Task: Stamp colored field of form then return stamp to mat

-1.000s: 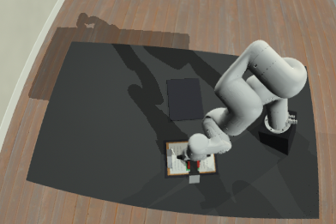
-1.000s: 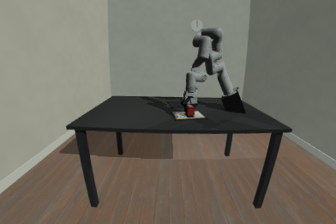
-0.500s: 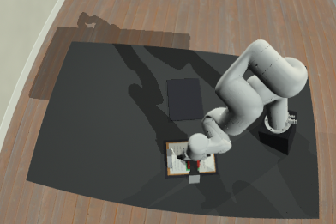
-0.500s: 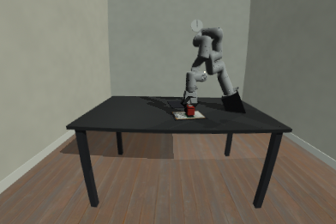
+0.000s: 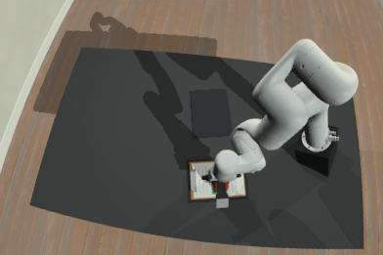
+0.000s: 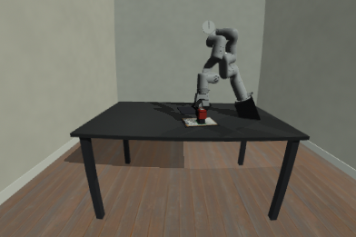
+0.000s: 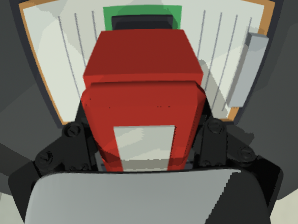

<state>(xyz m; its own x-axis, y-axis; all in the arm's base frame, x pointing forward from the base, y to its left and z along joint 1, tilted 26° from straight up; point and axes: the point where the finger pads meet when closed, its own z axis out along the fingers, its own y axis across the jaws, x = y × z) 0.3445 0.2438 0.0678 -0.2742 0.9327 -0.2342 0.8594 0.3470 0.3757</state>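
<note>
The dark mat lies 110 mm ahead of my hand, 300 mm to the right of it and 70 mm below it. The rest, counted from my hand: form (20 mm ahead, 60 mm below); red stamp (20 mm below).
</note>
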